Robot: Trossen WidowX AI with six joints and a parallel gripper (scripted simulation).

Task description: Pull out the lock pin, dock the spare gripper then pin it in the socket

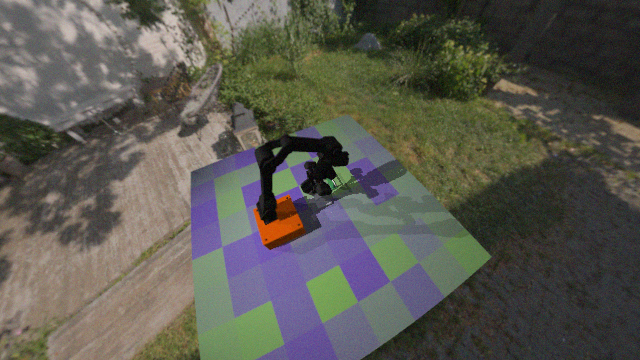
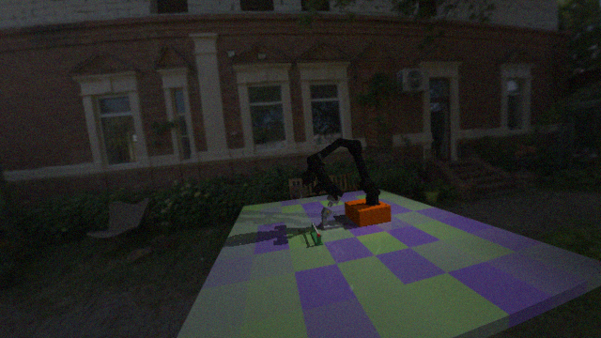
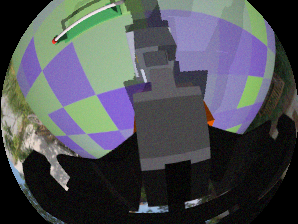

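Right now the green strip is 16 cm ahead of my gripper tip, 13 cm below it and 10 cm to the left of it. Round my gripper tip: spare gripper: 1 cm ahead, 1 cm above; grey mount: 10 cm below, 5 cm ahead.
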